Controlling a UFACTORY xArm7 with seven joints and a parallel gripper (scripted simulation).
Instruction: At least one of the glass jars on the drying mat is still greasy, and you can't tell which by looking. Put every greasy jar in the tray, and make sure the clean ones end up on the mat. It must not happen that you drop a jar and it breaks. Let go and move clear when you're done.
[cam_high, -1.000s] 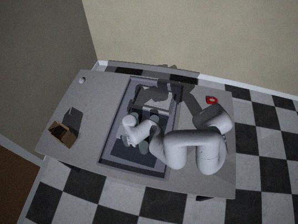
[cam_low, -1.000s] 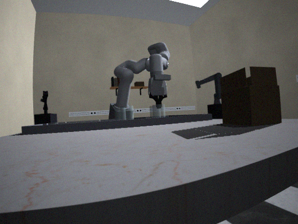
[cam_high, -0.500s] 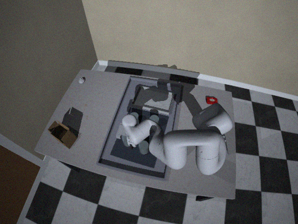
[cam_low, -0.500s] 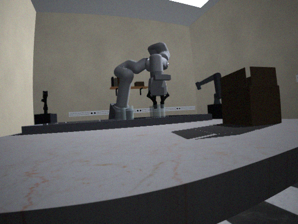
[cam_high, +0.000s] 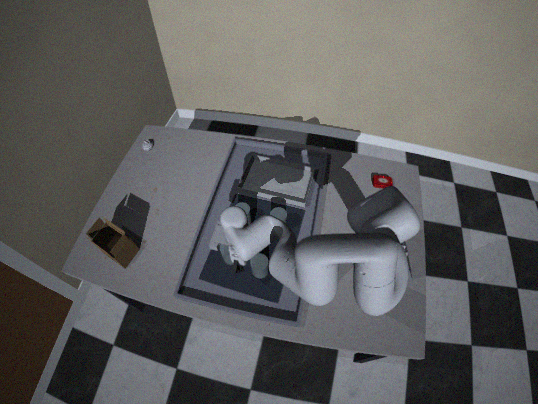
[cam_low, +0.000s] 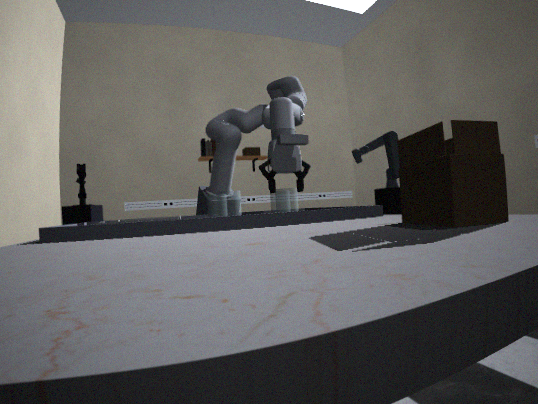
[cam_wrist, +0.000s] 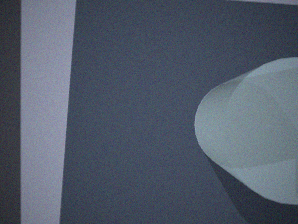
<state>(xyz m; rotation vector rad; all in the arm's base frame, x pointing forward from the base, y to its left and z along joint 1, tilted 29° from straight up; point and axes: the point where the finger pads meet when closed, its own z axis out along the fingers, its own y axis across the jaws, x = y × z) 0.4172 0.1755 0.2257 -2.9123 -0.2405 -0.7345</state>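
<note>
The dark drying mat is 1 cm ahead of my hand, 11 cm to the right of it and 9 cm below it. From my hand the other things lie so: light grey tray 6 cm ahead, 42 cm to the right, 9 cm below; red object 39 cm behind, 63 cm to the right, 8 cm below; cardboard box 51 cm ahead, 17 cm to the left, 3 cm below.
</note>
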